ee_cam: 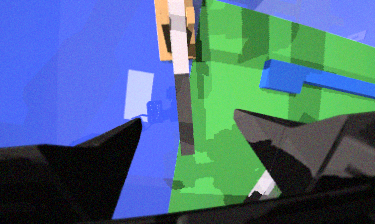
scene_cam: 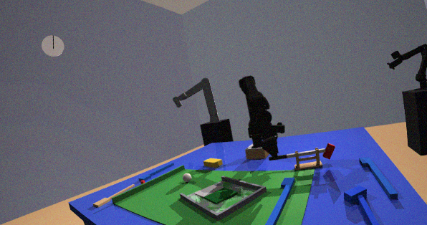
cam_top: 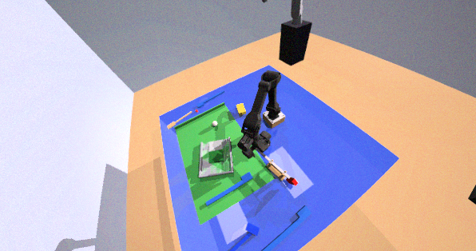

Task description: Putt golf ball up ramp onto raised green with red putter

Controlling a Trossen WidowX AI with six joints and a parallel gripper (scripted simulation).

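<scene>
The yellow block lies 10 cm behind my gripper tip, 42 cm to the right of it and 6 cm below it. Also, from my gripper tip: white golf ball 15 cm ahead, 40 cm to the right, 5 cm below; then grey frame 25 cm ahead, 14 cm to the right, 6 cm below; then wooden rack 3 cm behind, 13 cm to the left, 4 cm below.
</scene>
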